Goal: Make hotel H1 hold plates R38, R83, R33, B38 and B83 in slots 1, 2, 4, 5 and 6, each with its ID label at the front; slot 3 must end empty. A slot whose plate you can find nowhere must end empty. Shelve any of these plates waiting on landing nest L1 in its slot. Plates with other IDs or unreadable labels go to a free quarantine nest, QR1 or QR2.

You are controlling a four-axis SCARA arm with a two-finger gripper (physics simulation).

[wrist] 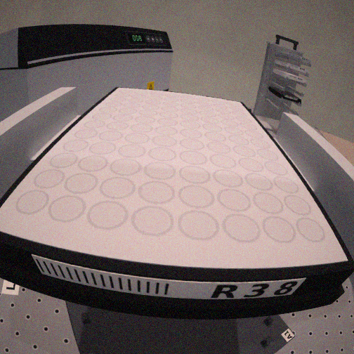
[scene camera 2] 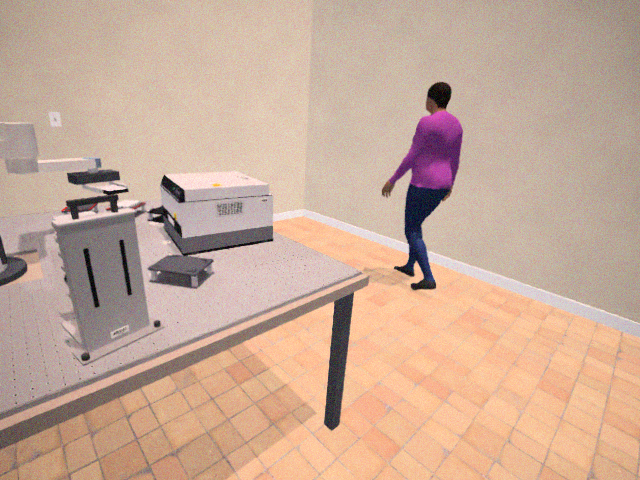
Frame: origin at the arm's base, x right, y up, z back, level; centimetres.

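Seen in the pictures: gripper, fingertip midpoint: (scene camera 2: 113, 189).
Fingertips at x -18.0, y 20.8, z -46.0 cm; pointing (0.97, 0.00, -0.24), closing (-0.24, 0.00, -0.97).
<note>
Offsets run from my fingertips to a thing's top centre. "pt": to the spot under its first point. Level surfaces: height alone.
My gripper (scene camera 2: 103, 185) (wrist: 178, 113) is shut on plate R38 @(dx -2.3, dy +0.2, dz +0.6 cm) (scene camera 2: 114, 189) (wrist: 165, 192), a white-topped plate with a black rim. The label R38, with a barcode, faces the wrist camera. The plate is held level in the air, beyond the hotel in the scene view. A grey plate hotel (scene camera 2: 108, 268) (wrist: 262, 75) with a black handle stands on the table. Its back faces the scene camera. In the wrist view its shelves show at the right, with a dark plate-like shape (wrist: 285, 95) among them; slot number and ID are unreadable.
A white instrument @(dx +25.9, dy +5.7, dz -33.5 cm) (scene camera 2: 222, 211) (wrist: 100, 72) with a dark front panel stands behind the hotel. A low dark nest @(dx +57.8, dy -14.1, dz -5.1 cm) (scene camera 2: 180, 264) is beside the hotel. Red-edged nests @(pt dx -22.5, dy -14.5, dz -11.2 cm) (scene camera 2: 133, 207) lie farther back. A person (scene camera 2: 436, 149) stands on the floor beyond the table @(dy -19.6 cm) (scene camera 2: 289, 263).
</note>
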